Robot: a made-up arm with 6 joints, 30 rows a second.
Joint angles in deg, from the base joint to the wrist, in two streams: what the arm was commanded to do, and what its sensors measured. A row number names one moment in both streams.
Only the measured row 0 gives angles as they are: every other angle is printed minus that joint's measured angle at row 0.
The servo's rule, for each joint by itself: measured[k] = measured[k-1] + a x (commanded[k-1-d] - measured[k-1]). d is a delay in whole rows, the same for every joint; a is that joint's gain. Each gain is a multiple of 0.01, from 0.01 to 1. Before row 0 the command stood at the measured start. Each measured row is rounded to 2 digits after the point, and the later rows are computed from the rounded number. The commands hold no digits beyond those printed.
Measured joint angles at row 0:
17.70, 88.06, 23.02, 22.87, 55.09, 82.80
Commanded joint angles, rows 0 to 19:
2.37, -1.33, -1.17, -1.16, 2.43, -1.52
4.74, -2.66, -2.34, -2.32, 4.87, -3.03
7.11, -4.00, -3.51, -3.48, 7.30, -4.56
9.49, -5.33, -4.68, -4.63, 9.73, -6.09
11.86, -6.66, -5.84, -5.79, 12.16, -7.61
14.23, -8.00, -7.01, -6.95, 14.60, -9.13
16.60, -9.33, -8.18, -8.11, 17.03, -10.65
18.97, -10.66, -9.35, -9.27, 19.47, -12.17
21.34, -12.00, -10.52, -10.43, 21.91, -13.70
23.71, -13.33, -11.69, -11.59, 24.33, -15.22
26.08, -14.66, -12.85, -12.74, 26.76, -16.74
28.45, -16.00, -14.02, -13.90, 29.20, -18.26
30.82, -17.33, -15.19, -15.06, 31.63, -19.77
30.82, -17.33, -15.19, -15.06, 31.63, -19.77
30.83, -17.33, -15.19, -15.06, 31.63, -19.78
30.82, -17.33, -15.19, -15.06, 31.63, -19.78
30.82, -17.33, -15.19, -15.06, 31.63, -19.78
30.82, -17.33, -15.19, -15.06, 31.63, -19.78
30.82, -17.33, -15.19, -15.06, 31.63, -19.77
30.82, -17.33, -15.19, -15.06, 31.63, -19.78
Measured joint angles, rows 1 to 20:
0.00, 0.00, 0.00, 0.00, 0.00, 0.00
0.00, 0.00, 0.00, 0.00, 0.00, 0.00
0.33, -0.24, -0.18, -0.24, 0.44, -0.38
0.95, -0.68, -0.50, -0.68, 1.24, -1.04
1.81, -1.28, -0.95, -1.27, 2.33, -1.92
2.89, -2.01, -1.51, -1.98, 3.66, -2.96
4.15, -2.85, -2.16, -2.78, 5.19, -4.12
5.56, -3.78, -2.89, -3.66, 6.88, -5.37
7.11, -4.78, -3.68, -4.59, 8.71, -6.69
8.77, -5.84, -4.53, -5.57, 10.65, -8.06
10.53, -6.95, -5.43, -6.59, 12.68, -9.47
12.38, -8.10, -6.37, -7.64, 14.78, -10.91
14.30, -9.28, -7.34, -8.71, 16.94, -12.37
16.28, -10.49, -8.34, -9.80, 19.15, -13.84
18.32, -11.72, -9.37, -10.90, 21.40, -15.32
20.07, -12.73, -10.24, -11.77, 23.24, -16.43
21.58, -13.56, -10.98, -12.46, 24.75, -17.27
22.87, -14.24, -11.61, -13.01, 25.99, -17.90
23.98, -14.80, -12.15, -13.44, 27.01, -18.37
24.94, -15.26, -12.61, -13.78, 27.84, -18.72
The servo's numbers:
d 2
a 0.14 0.18 0.15 0.21 0.18 0.25

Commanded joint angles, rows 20 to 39:
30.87, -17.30, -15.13, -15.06, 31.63, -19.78
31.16, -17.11, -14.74, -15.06, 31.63, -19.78
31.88, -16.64, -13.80, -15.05, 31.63, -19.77
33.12, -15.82, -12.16, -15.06, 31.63, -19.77
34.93, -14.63, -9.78, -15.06, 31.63, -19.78
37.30, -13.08, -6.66, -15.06, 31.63, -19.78
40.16, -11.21, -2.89, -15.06, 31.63, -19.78
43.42, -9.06, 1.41, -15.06, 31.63, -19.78
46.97, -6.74, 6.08, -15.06, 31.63, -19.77
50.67, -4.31, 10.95, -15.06, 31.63, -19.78
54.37, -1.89, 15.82, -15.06, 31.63, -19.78
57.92, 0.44, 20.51, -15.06, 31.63, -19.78
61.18, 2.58, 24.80, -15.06, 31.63, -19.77
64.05, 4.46, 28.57, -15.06, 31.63, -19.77
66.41, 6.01, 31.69, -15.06, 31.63, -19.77
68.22, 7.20, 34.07, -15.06, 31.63, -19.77
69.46, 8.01, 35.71, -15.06, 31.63, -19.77
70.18, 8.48, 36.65, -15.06, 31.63, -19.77
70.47, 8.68, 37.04, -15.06, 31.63, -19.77
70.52, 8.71, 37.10, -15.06, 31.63, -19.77
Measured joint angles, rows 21 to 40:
25.76, -15.63, -13.00, -14.05, 28.52, -18.98
26.47, -15.94, -13.33, -14.26, 29.08, -19.18
27.09, -16.18, -13.60, -14.43, 29.54, -19.33
27.66, -16.35, -13.77, -14.56, 29.92, -19.44
28.25, -16.40, -13.77, -14.66, 30.23, -19.52
28.93, -16.30, -13.53, -14.74, 30.48, -19.58
29.77, -16.00, -12.97, -14.81, 30.69, -19.63
30.82, -15.47, -12.02, -14.86, 30.86, -19.67
32.13, -14.70, -10.65, -14.90, 31.00, -19.70
33.71, -13.68, -8.84, -14.93, 31.11, -19.72
35.57, -12.43, -6.60, -14.96, 31.20, -19.73
37.68, -10.97, -3.97, -14.98, 31.28, -19.74
40.02, -9.34, -1.00, -15.00, 31.34, -19.75
42.53, -7.58, 2.23, -15.01, 31.39, -19.76
45.14, -5.75, 5.62, -15.02, 31.43, -19.76
47.79, -3.91, 9.06, -15.03, 31.47, -19.76
50.40, -2.12, 12.45, -15.04, 31.50, -19.76
52.89, -0.44, 15.69, -15.04, 31.52, -19.76
55.21, 1.08, 18.69, -15.04, 31.54, -19.76
57.31, 2.41, 21.38, -15.04, 31.56, -19.76

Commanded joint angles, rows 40 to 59:
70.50, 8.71, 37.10, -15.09, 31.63, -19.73
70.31, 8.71, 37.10, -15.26, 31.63, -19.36
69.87, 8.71, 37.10, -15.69, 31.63, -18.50
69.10, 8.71, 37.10, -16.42, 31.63, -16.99
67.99, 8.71, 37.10, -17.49, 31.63, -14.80
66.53, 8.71, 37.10, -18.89, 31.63, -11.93
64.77, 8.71, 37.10, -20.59, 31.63, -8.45
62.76, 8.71, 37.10, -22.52, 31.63, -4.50
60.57, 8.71, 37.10, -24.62, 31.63, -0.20
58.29, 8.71, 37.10, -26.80, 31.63, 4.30
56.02, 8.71, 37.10, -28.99, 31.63, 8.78
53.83, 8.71, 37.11, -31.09, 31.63, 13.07
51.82, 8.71, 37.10, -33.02, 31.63, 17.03
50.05, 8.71, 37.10, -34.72, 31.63, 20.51
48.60, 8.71, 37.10, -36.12, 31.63, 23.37
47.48, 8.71, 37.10, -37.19, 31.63, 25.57
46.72, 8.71, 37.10, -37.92, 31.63, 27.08
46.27, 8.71, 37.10, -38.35, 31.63, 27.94
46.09, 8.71, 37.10, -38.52, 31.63, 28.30
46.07, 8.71, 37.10, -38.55, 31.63, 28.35
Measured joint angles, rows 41 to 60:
59.15, 3.54, 23.73, -15.04, 31.57, -19.76
60.74, 4.47, 25.74, -15.04, 31.58, -19.76
62.11, 5.23, 27.44, -15.05, 31.59, -19.75
63.26, 5.86, 28.89, -15.09, 31.60, -19.65
64.19, 6.37, 30.12, -15.22, 31.61, -19.36
64.88, 6.79, 31.17, -15.47, 31.61, -18.77
65.32, 7.14, 32.06, -15.89, 31.61, -17.78
65.49, 7.42, 32.82, -16.52, 31.61, -16.32
65.39, 7.65, 33.46, -17.37, 31.61, -14.35
65.02, 7.84, 34.01, -18.45, 31.61, -11.89
64.40, 8.00, 34.47, -19.75, 31.61, -8.97
63.54, 8.13, 34.86, -21.23, 31.61, -5.65
62.49, 8.23, 35.20, -22.86, 31.61, -2.04
61.28, 8.32, 35.49, -24.59, 31.61, 1.74
59.96, 8.39, 35.73, -26.36, 31.61, 5.56
58.57, 8.45, 35.94, -28.12, 31.61, 9.30
57.17, 8.50, 36.11, -29.80, 31.61, 12.82
55.81, 8.54, 36.26, -31.35, 31.61, 16.01
54.54, 8.57, 36.39, -32.73, 31.61, 18.78
53.38, 8.60, 36.50, -33.91, 31.61, 21.07

